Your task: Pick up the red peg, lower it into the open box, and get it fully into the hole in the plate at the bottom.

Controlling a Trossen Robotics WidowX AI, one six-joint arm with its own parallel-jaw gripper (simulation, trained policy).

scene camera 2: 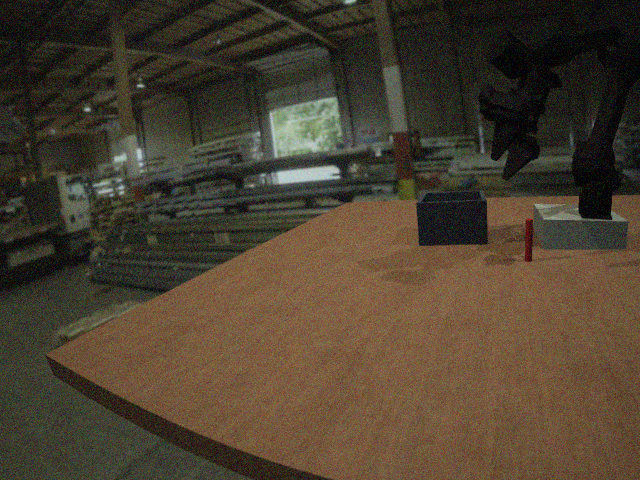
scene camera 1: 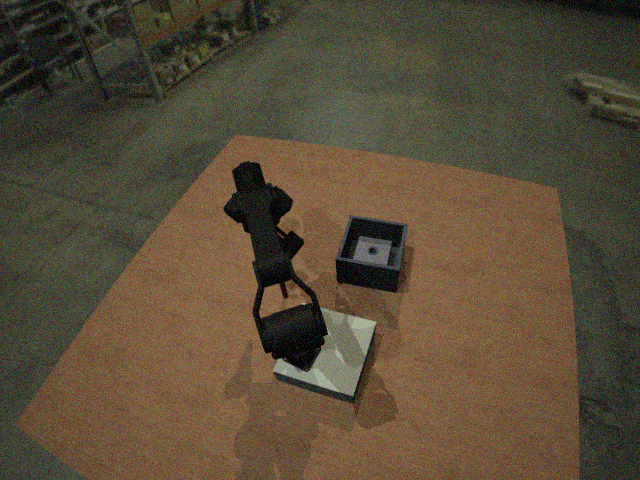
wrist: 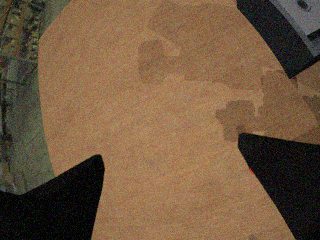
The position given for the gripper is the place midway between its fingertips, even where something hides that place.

Note:
In view: the gripper (scene camera 2: 499, 170), a dark blue box (scene camera 2: 446, 218) and a grey plate (scene camera 1: 373, 250).
The dark blue box is seen too in scene camera 1 (scene camera 1: 364, 274). The gripper is seen too in scene camera 1 (scene camera 1: 265, 232) and in the wrist view (wrist: 173, 152). Scene camera 2 does not show the grey plate, which is hidden by the dark blue box.

